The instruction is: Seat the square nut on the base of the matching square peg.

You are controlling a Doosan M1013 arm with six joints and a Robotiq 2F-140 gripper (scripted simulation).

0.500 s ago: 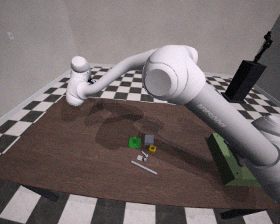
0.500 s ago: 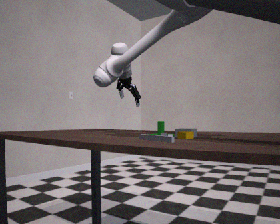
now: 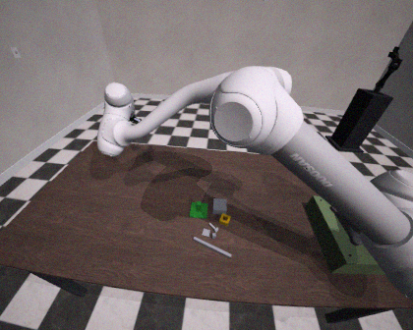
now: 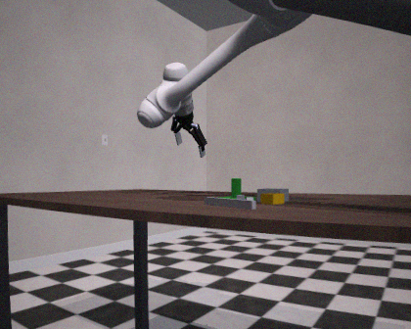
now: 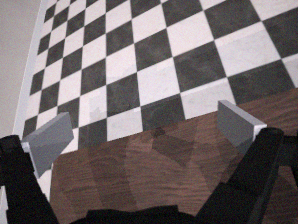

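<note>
The grey bolt lies 55 cm to the left of my hand, 51 cm behind it and 19 cm below it. The rest, counted from my hand: flat square: 57 cm to the left, 47 cm behind, 19 cm below; then pale grey block: 53 cm behind, 44 cm to the left, 18 cm below; then grey bar: 64 cm to the left, 50 cm behind, 19 cm below.
</note>
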